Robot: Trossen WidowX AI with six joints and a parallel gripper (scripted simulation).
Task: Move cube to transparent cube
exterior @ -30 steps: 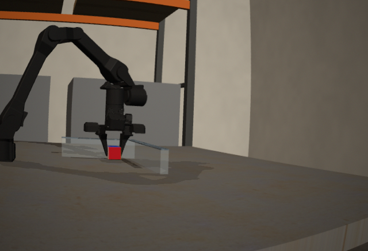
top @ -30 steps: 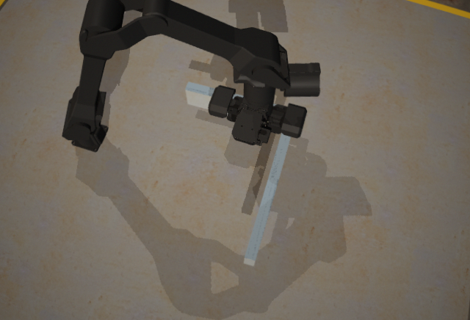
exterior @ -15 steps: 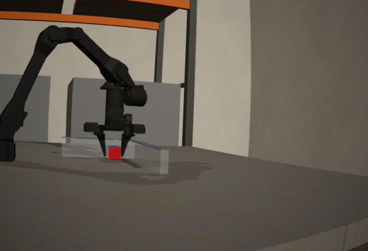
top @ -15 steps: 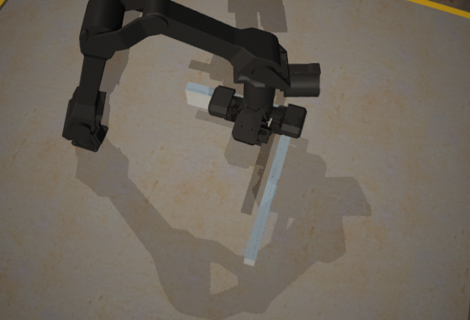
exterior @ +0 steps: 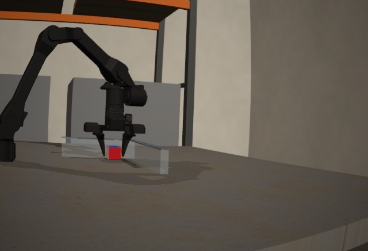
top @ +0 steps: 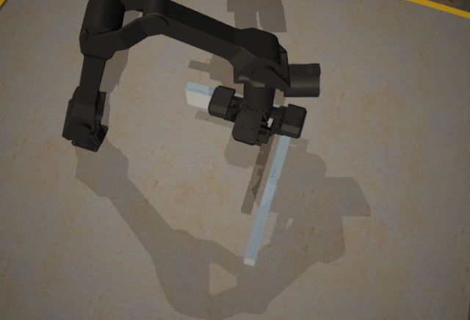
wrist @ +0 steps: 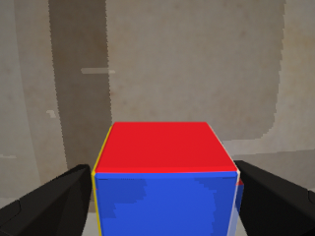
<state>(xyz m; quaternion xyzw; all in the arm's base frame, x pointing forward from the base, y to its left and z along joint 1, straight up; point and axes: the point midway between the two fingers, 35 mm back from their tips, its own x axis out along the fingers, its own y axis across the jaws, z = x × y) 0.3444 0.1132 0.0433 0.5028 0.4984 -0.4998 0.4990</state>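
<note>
My gripper is now 20 mm above the transparent cube and 10 mm to the right of it.
</note>
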